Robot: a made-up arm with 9 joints. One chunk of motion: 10 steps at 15 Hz.
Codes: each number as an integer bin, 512 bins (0 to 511) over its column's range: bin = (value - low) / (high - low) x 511, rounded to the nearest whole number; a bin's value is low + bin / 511 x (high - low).
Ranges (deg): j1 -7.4..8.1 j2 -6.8..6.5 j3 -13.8..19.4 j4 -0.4..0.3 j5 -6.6..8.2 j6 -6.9..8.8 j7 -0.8..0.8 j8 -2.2..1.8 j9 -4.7..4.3
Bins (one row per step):
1: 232 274 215 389 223 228 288 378 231
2: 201 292 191 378 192 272 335 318 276
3: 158 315 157 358 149 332 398 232 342
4: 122 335 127 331 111 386 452 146 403
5: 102 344 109 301 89 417 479 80 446
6: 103 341 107 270 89 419 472 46 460
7: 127 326 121 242 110 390 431 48 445
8: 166 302 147 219 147 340 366 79 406
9: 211 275 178 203 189 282 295 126 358
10: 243 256 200 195 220 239 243 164 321
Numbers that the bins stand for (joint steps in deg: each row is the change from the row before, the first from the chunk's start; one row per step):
1: -0.363 0.332 0.169 0.133 -0.141 0.105 0.102 0.759 -0.632
2: -1.303 0.800 -1.391 0.118 -1.039 1.457 0.249 0.289 0.161
3: -2.607 1.399 -3.600 0.090 -2.285 3.300 0.446 -0.384 1.323
4: -3.699 1.919 -5.549 0.053 -3.385 4.959 0.615 -1.057 2.398
5: -4.306 2.153 -6.718 0.012 -4.022 5.912 0.700 -1.574 3.155
6: -4.276 2.075 -6.848 -0.030 -4.022 5.973 0.678 -1.840 3.402
7: -3.548 1.685 -5.939 -0.068 -3.414 5.082 0.550 -1.824 3.138
8: -2.365 1.060 -4.249 -0.100 -2.342 3.546 0.346 -1.582 2.451
9: -1.000 0.358 -2.235 -0.122 -1.126 1.764 0.124 -1.214 1.605
10: -0.029 -0.137 -0.806 -0.133 -0.228 0.443 -0.039 -0.916 0.954

